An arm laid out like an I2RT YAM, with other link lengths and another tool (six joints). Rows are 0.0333 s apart.
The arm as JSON. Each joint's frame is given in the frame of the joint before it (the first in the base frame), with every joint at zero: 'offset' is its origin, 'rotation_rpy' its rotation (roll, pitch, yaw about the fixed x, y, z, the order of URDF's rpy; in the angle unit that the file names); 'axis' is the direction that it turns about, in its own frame. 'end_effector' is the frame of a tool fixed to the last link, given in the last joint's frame.
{
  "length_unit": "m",
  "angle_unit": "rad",
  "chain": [
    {
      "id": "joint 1",
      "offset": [
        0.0,
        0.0,
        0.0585
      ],
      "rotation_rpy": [
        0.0,
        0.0,
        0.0
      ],
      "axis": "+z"
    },
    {
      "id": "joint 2",
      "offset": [
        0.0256,
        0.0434,
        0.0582
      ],
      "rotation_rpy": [
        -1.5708,
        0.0,
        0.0
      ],
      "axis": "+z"
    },
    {
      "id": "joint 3",
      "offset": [
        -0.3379,
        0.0,
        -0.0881
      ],
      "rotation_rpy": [
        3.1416,
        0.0,
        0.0
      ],
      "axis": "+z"
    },
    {
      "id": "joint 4",
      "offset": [
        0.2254,
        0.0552,
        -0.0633
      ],
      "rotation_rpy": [
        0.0,
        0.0,
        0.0
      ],
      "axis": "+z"
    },
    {
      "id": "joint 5",
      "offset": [
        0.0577,
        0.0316,
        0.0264
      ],
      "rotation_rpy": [
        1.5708,
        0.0,
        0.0
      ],
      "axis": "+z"
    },
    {
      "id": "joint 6",
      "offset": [
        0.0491,
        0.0,
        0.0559
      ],
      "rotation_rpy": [
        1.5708,
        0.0,
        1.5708
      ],
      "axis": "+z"
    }
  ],
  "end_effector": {
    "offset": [
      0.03,
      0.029,
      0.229
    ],
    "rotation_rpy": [
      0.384,
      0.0,
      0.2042
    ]
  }
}
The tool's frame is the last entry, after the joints.
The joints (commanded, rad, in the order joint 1, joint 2, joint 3, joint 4, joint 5, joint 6), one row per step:
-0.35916, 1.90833, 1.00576, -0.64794, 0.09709, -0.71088
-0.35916, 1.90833, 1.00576, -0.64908, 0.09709, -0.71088
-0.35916, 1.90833, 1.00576, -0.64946, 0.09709, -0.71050
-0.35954, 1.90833, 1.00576, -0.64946, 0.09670, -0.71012
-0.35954, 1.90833, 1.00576, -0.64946, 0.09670, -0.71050
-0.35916, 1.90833, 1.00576, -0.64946, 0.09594, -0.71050
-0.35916, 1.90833, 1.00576, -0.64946, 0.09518, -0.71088
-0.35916, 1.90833, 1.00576, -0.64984, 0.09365, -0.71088
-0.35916, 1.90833, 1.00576, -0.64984, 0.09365, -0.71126
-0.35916, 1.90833, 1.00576, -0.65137, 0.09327, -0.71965
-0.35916, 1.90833, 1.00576, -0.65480, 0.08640, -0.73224
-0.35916, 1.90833, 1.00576, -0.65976, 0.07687, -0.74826
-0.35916, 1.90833, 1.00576, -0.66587, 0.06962, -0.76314
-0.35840, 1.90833, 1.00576, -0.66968, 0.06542, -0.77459
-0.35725, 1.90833, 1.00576, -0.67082, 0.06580, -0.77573
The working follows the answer.
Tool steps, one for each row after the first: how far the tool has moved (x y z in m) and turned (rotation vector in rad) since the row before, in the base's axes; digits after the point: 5 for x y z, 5 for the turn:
-0.00035, 0.00013, 0.00002, 0.00040, 0.00107, 0.00000
-0.00013, 0.00005, 0.00001, 0.00013, 0.00032, -0.00038
-0.00004, 0.00001, -0.00003, 0.00036, -0.00017, -0.00075
0.00001, -0.00001, 0.00000, 0.00001, 0.00004, 0.00038
0.00014, 0.00029, -0.00005, 0.00071, -0.00027, 0.00039
0.00009, 0.00019, -0.00005, 0.00072, -0.00023, 0.00039
0.00003, 0.00043, -0.00010, 0.00157, -0.00018, 0.00003
0.00001, -0.00001, 0.00000, 0.00001, 0.00004, 0.00038
-0.00012, 0.00013, 0.00001, 0.00103, 0.00208, 0.00836
0.00009, 0.00195, -0.00037, 0.00786, 0.00192, 0.01264
0.00000, 0.00277, -0.00050, 0.01096, 0.00258, 0.01607
-0.00062, 0.00235, -0.00030, 0.00924, 0.00422, 0.01488
-0.00021, 0.00155, -0.00016, 0.00554, 0.00282, 0.01219
-0.00015, 0.00031, 0.00005, 0.00007, 0.00127, 0.00229

Tool pose at each row, in the base's axes (x y z in m, rotation vector in rad; rounded; the steps above come from the unrounded poses):
0.25453, -0.17698, -0.03811, -2.21369, 1.87574, -0.44358
0.25417, -0.17684, -0.03809, -2.21411, 1.87620, -0.44208
0.25404, -0.17679, -0.03808, -2.21391, 1.87678, -0.44168
0.25400, -0.17679, -0.03811, -2.21294, 1.87752, -0.44162
0.25401, -0.17679, -0.03811, -2.21328, 1.87709, -0.44151
0.25415, -0.17650, -0.03816, -2.21299, 1.87635, -0.44098
0.25424, -0.17631, -0.03821, -2.21272, 1.87564, -0.44041
0.25427, -0.17588, -0.03831, -2.21164, 1.87522, -0.43897
0.25429, -0.17589, -0.03831, -2.21198, 1.87479, -0.43886
0.25417, -0.17575, -0.03829, -2.21965, 1.86570, -0.43421
0.25426, -0.17380, -0.03867, -2.22635, 1.85010, -0.42199
0.25426, -0.17104, -0.03916, -2.23412, 1.83010, -0.40536
0.25364, -0.16869, -0.03947, -2.24281, 1.81261, -0.38900
0.25343, -0.16714, -0.03963, -2.25076, 1.79833, -0.37830
0.25328, -0.16683, -0.03958, -2.25332, 1.79621, -0.37646

